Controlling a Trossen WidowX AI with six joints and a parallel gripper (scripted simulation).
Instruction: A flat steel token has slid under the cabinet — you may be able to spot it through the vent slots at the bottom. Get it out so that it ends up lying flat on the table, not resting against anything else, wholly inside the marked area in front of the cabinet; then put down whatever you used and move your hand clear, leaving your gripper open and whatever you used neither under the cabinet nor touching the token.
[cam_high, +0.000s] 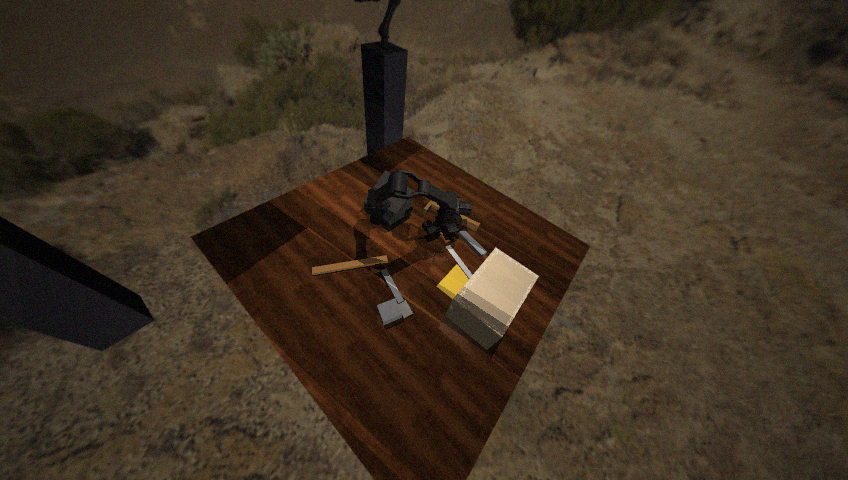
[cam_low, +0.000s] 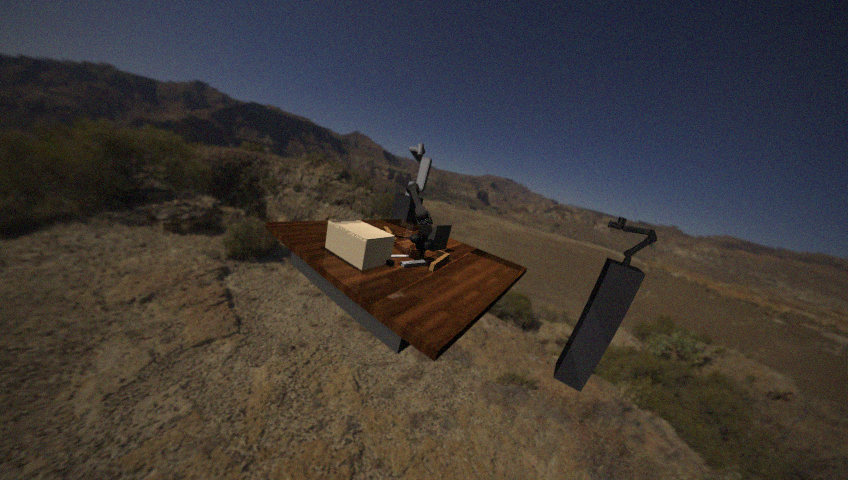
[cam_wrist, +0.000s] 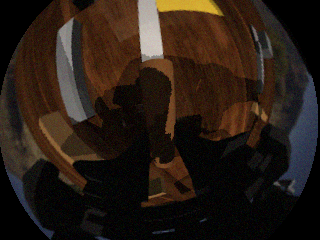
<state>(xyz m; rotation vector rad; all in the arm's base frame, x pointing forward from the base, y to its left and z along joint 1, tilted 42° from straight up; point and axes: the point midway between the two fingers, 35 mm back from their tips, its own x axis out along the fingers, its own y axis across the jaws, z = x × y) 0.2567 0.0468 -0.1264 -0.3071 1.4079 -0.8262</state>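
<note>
Now: gripper tip 140 mm short of the grey bar and 70 mm to the right of it. From my gripper tip the other things lie so: steel token (340 mm ahead, 160 mm to the right); wooden stick (160 mm behind, 400 mm to the right); grey scraper (80 mm ahead, 370 mm to the right).
</note>
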